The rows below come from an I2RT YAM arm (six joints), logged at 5 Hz.
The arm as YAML. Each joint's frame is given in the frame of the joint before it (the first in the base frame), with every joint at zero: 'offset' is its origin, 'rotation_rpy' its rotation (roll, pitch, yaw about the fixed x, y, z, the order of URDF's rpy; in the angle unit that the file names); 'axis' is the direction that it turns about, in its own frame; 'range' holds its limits. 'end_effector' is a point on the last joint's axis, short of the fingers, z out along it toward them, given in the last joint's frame.
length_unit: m
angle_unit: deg
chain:
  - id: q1
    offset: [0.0, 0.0, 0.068]
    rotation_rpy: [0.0, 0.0, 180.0]
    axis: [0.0, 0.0, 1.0]
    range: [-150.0, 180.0]
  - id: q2
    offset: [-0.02, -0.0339, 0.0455]
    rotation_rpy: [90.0, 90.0, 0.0]
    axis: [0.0, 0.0, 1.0]
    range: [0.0, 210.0]
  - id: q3
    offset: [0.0, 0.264, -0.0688]
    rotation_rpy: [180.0, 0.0, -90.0]
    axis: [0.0, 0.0, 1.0]
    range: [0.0, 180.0]
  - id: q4
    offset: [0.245, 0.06, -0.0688]
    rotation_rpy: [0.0, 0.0, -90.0]
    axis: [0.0, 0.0, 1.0]
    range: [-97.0, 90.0]
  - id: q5
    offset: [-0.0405, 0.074, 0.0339]
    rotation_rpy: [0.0, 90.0, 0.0]
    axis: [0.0, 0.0, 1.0]
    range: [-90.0, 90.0]
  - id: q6
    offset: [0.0, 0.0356, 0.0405]
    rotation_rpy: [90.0, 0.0, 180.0]
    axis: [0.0, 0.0, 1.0]
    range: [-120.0, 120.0]
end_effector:
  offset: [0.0, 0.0, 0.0]
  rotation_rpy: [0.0, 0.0, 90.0]
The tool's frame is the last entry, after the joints.
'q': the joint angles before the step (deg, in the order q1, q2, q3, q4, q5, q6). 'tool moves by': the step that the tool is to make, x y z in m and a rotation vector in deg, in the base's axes. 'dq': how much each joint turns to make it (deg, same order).
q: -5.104 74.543 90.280 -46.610 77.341 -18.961
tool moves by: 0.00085 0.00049 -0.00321 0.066 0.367 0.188
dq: 0.132 -0.110 -0.786 0.305 -0.065 0.000
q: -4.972 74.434 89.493 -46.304 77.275 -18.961
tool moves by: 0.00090 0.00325 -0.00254 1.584 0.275 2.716
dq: 0.699 0.000 0.001 -1.419 -2.535 1.047
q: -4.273 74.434 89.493 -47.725 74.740 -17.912
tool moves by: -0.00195 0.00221 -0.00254 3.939 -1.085 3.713
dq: 0.261 0.000 0.875 -4.305 -5.115 4.437
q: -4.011 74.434 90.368 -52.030 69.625 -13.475
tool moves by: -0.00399 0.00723 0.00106 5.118 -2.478 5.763
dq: 1.290 -0.786 0.786 -2.885 -6.732 3.804
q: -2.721 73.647 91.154 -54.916 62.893 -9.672
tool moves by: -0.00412 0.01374 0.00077 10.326 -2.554 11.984
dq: 2.165 -1.201 0.964 -3.105 -14.140 3.848
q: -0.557 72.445 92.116 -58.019 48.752 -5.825
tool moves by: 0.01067 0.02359 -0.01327 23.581 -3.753 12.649
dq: 3.016 1.530 0.612 -3.803 -22.797 14.382
